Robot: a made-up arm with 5 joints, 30 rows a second.
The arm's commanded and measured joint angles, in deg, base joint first. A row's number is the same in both.
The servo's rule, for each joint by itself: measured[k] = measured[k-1] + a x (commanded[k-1-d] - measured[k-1]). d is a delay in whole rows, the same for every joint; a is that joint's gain. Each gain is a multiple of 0.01, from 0.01 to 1. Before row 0 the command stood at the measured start. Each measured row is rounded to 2 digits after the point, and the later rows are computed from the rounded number. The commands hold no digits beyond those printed.
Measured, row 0:
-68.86 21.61 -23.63 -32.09 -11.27
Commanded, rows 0 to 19:
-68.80 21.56 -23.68 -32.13 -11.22
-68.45 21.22 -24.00 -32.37 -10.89
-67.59 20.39 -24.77 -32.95 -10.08
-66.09 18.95 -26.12 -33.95 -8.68
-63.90 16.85 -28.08 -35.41 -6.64
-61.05 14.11 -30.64 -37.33 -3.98
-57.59 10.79 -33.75 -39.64 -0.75
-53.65 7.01 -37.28 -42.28 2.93
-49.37 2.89 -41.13 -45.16 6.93
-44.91 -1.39 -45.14 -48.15 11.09
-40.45 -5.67 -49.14 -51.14 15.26
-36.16 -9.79 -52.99 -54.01 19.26
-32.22 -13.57 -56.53 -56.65 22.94
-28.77 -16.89 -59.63 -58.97 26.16
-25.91 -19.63 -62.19 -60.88 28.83
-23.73 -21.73 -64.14 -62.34 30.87
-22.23 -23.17 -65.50 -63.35 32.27
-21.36 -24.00 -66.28 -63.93 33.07
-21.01 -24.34 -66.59 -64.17 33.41
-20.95 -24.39 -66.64 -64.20 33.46
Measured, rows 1 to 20:
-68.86 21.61 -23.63 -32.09 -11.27
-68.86 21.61 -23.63 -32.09 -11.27
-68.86 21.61 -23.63 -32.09 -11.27
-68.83 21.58 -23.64 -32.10 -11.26
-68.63 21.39 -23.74 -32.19 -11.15
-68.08 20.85 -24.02 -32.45 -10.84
-67.03 19.82 -24.59 -32.96 -10.21
-65.37 18.22 -25.53 -33.79 -9.17
-63.08 16.00 -26.91 -34.99 -7.66
-60.17 13.19 -28.76 -36.57 -5.66
-56.71 9.85 -31.06 -38.51 -3.17
-52.82 6.09 -33.78 -40.77 -0.24
-48.63 2.05 -36.85 -43.28 3.05
-44.29 -2.12 -40.17 -45.95 6.59
-39.98 -6.26 -43.63 -48.69 10.26
-35.87 -10.21 -47.11 -51.40 13.94
-32.11 -13.82 -50.49 -53.97 17.48
-28.82 -16.96 -53.65 -56.32 20.77
-26.12 -19.54 -56.48 -58.37 23.70
-24.06 -21.50 -58.92 -60.06 26.19
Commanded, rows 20 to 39:
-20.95 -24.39 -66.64 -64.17 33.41
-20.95 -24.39 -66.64 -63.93 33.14
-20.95 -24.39 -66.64 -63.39 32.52
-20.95 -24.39 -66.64 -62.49 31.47
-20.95 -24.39 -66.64 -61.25 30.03
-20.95 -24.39 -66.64 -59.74 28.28
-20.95 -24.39 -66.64 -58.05 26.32
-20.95 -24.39 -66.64 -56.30 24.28
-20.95 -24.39 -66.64 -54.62 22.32
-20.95 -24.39 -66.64 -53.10 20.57
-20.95 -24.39 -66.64 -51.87 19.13
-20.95 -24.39 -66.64 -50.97 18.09
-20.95 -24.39 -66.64 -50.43 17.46
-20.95 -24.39 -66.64 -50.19 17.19
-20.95 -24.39 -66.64 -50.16 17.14
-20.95 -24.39 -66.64 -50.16 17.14
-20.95 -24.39 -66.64 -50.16 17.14
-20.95 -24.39 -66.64 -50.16 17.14
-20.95 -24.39 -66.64 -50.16 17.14
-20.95 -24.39 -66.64 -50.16 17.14
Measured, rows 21 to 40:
-22.63 -22.85 -60.91 -61.38 28.19
-21.77 -23.65 -62.44 -62.33 29.70
-21.34 -24.05 -63.57 -62.97 30.79
-21.13 -24.23 -64.40 -63.38 31.55
-21.03 -24.32 -65.00 -63.57 32.01
-20.99 -24.36 -65.44 -63.51 32.16
-20.97 -24.38 -65.76 -63.16 31.96
-20.96 -24.39 -66.00 -62.51 31.40
-20.95 -24.39 -66.17 -61.57 30.50
-20.95 -24.39 -66.30 -60.37 29.29
-20.95 -24.39 -66.39 -58.99 27.84
-20.95 -24.39 -66.46 -57.50 26.24
-20.95 -24.39 -66.51 -56.00 24.60
-20.95 -24.39 -66.55 -54.60 23.01
-20.95 -24.39 -66.57 -53.37 21.58
-20.95 -24.39 -66.59 -52.37 20.39
-20.95 -24.39 -66.60 -51.63 19.46
-20.95 -24.39 -66.61 -51.13 18.79
-20.95 -24.39 -66.62 -50.80 18.31
-20.95 -24.39 -66.63 -50.58 17.97

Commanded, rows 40 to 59:
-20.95 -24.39 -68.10 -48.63 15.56
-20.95 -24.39 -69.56 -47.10 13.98
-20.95 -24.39 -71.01 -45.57 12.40
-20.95 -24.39 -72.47 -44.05 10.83
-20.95 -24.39 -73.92 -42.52 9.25
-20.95 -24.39 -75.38 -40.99 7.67
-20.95 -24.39 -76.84 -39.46 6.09
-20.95 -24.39 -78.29 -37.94 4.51
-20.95 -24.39 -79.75 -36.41 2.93
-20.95 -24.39 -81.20 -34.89 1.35
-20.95 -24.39 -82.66 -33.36 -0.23
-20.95 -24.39 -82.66 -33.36 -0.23
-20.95 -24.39 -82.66 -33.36 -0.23
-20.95 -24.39 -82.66 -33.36 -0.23
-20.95 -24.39 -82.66 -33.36 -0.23
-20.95 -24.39 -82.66 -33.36 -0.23
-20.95 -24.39 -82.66 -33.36 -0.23
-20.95 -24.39 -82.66 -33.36 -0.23
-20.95 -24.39 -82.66 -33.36 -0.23
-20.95 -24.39 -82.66 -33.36 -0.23
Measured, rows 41 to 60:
-20.95 -24.39 -66.63 -50.44 17.73
-20.95 -24.39 -66.63 -50.34 17.56
-20.95 -24.39 -66.63 -50.28 17.44
-20.95 -24.39 -67.03 -49.72 16.89
-20.95 -24.39 -67.71 -48.83 16.05
-20.95 -24.39 -68.60 -47.72 14.99
-20.95 -24.39 -69.64 -46.47 13.78
-20.95 -24.39 -70.80 -45.13 12.47
-20.95 -24.39 -72.04 -43.72 11.08
-20.95 -24.39 -73.34 -42.27 9.63
-20.95 -24.39 -74.68 -40.80 8.15
-20.95 -24.39 -76.05 -39.31 6.64
-20.95 -24.39 -77.44 -37.81 5.11
-20.95 -24.39 -78.85 -36.30 3.56
-20.95 -24.39 -79.88 -35.30 2.46
-20.95 -24.39 -80.63 -34.64 1.68
-20.95 -24.39 -81.18 -34.20 1.13
-20.95 -24.39 -81.58 -33.91 0.74
-20.95 -24.39 -81.87 -33.72 0.46
-20.95 -24.39 -82.08 -33.60 0.26

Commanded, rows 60 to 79:
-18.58 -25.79 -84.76 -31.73 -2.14
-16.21 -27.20 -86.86 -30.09 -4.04
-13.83 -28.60 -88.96 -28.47 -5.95
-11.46 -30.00 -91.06 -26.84 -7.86
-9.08 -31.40 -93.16 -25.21 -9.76
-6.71 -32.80 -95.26 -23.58 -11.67
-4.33 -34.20 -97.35 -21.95 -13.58
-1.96 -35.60 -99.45 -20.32 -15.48
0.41 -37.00 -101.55 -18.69 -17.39
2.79 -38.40 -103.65 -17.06 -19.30
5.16 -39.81 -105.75 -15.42 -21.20
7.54 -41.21 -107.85 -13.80 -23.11
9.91 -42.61 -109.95 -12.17 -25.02
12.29 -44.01 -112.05 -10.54 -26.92
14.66 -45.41 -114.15 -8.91 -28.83
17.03 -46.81 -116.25 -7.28 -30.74
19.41 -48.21 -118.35 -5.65 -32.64
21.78 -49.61 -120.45 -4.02 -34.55
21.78 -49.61 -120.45 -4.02 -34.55
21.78 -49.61 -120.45 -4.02 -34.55
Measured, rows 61 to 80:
-20.95 -24.39 -82.24 -33.52 0.12
-20.95 -24.39 -82.35 -33.47 0.02
-20.95 -24.39 -82.43 -33.43 -0.05
-19.69 -25.15 -83.06 -32.85 -0.66
-17.85 -26.26 -84.09 -31.91 -1.64
-15.72 -27.52 -85.40 -30.74 -2.89
-13.46 -28.86 -86.93 -29.41 -4.33
-11.14 -30.23 -88.61 -27.98 -5.90
-8.79 -31.62 -90.41 -26.48 -7.57
-6.43 -33.01 -92.28 -24.94 -9.31
-4.06 -34.41 -94.22 -23.37 -11.10
-1.69 -35.81 -96.20 -21.78 -12.92
0.68 -37.21 -98.21 -20.18 -14.77
3.05 -38.61 -100.25 -18.56 -16.63
5.43 -40.01 -102.30 -16.94 -18.51
7.80 -41.41 -104.37 -15.32 -20.40
10.18 -42.81 -106.44 -13.69 -22.29
12.55 -44.21 -108.52 -12.06 -24.19
14.92 -45.61 -110.61 -10.43 -26.09
17.30 -47.01 -112.70 -8.80 -27.99

